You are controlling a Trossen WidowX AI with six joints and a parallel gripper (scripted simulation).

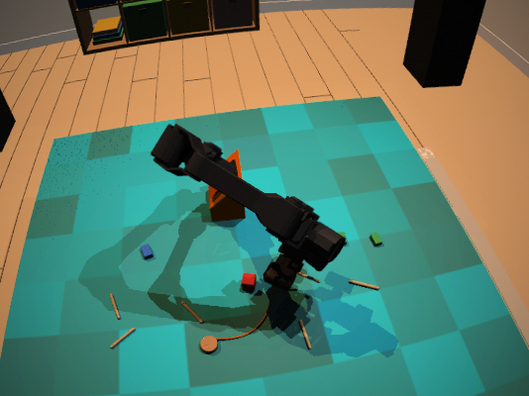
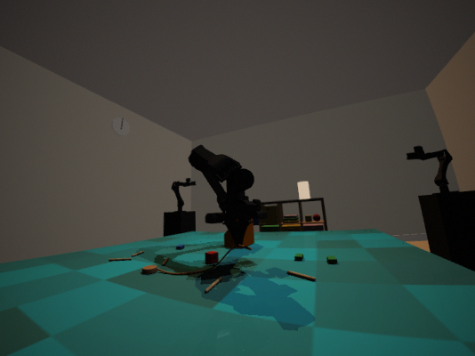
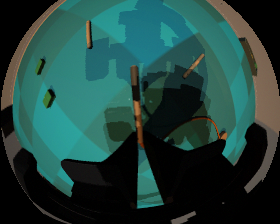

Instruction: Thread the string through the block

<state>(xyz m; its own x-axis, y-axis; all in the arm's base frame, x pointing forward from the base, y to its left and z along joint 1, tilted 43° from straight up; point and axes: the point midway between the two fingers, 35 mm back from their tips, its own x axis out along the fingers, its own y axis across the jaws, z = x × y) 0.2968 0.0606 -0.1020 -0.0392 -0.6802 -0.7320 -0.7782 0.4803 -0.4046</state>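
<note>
The red cube lies 20 mm behind my gripper tip, 110 mm to the right of it and 40 mm below it. The rest, counted from my gripper tip: blue cube (160 mm behind, 370 mm to the right, 50 mm below); then round wooden button (130 mm ahead, 220 mm to the right, 50 mm below); then green cube (80 mm behind, 250 mm to the left, 50 mm below).
</note>
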